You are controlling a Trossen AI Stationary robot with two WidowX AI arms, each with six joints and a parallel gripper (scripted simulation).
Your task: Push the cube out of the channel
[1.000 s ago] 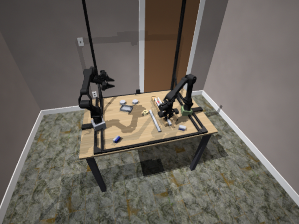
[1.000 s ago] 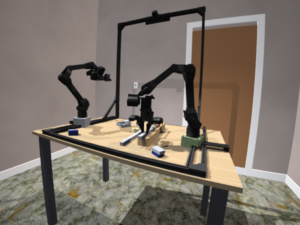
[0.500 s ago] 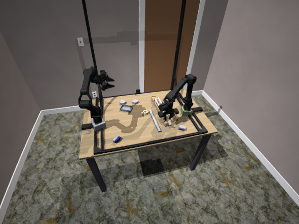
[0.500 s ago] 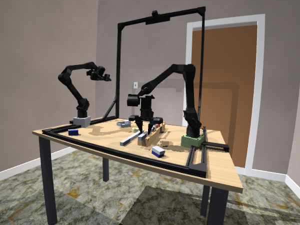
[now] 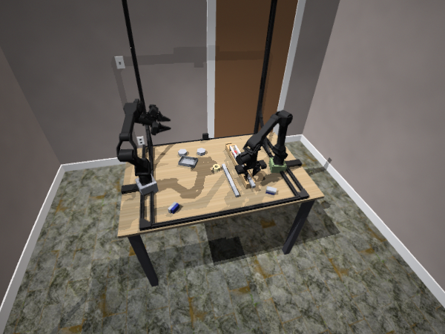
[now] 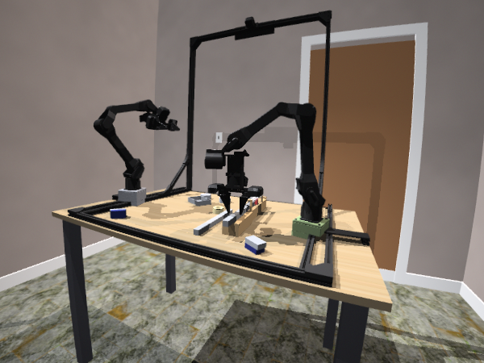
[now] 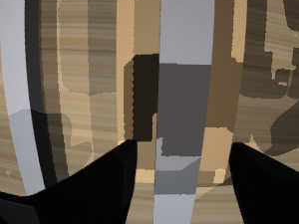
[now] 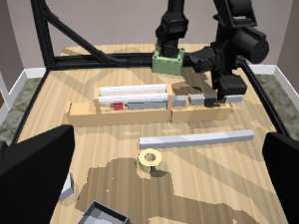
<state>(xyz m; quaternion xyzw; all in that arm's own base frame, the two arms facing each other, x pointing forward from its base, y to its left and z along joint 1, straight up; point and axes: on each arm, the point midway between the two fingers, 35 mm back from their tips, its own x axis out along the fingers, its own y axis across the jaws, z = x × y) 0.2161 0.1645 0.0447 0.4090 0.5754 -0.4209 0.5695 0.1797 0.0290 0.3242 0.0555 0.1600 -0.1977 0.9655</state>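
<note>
Right now the wooden channel is 220 mm behind my left hand, 10 mm to the right of it and 40 mm below it. Round my left hand: long grey rod (60 mm behind, 110 mm to the right, 90 mm below); grey tray (300 mm behind, 340 mm to the right, 90 mm below); tape roll (190 mm behind, 170 mm to the right, 90 mm below).
</note>
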